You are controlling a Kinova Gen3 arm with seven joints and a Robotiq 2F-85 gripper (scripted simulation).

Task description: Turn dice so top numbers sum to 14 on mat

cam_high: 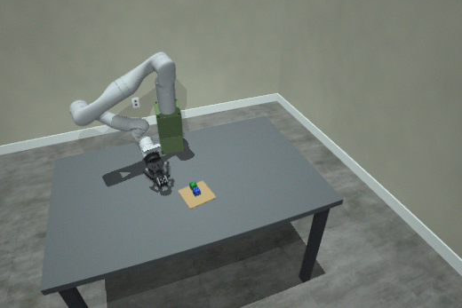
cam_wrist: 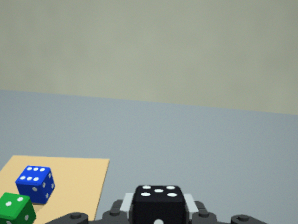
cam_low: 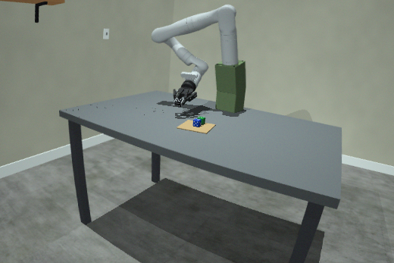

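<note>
My hand is 20 mm short of the green die, 140 mm to the right of it and 60 mm above it. The rest, counted from my hand: tan mat 70 mm ahead, 140 mm to the left, 80 mm below; then black die right at my hand; then blue die 70 mm ahead, 140 mm to the left, 60 mm below.
</note>
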